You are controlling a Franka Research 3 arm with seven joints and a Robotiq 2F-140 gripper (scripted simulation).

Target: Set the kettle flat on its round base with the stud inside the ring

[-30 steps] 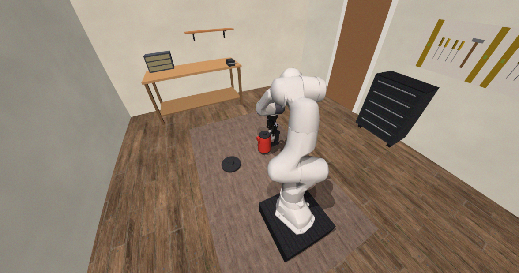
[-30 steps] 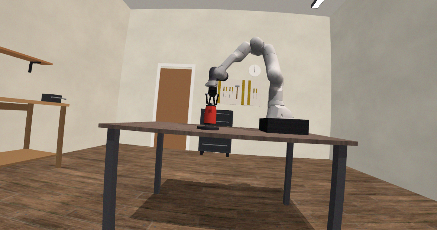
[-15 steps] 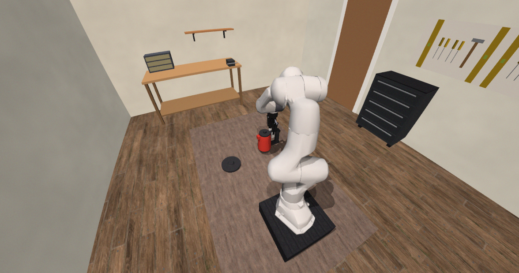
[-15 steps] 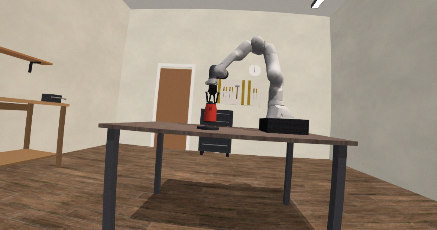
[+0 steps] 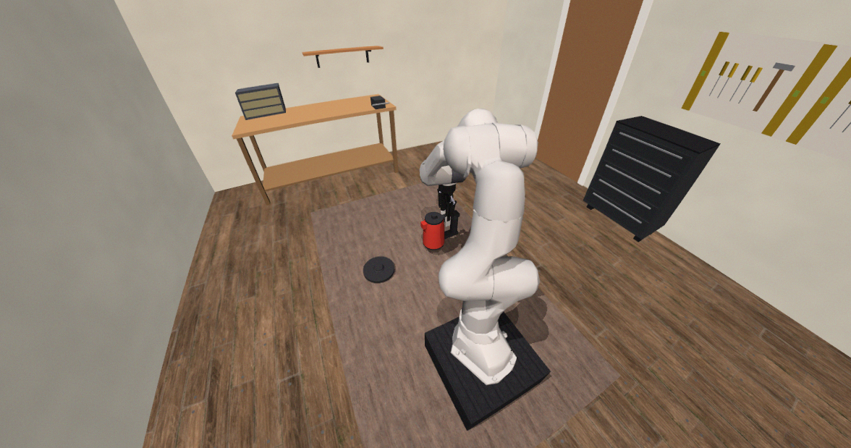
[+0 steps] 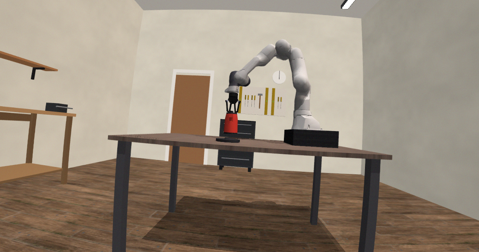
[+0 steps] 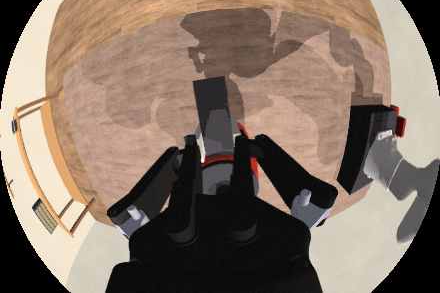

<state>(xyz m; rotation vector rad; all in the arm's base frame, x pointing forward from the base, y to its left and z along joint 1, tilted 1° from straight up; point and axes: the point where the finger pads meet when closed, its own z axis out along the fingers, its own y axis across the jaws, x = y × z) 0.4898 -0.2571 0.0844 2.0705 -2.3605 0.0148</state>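
Now: the kettle 50 mm below my hand and 30 mm to the left of it. Also, from my hand: round black base 360 mm to the left, 170 mm below, 40 mm ahead.
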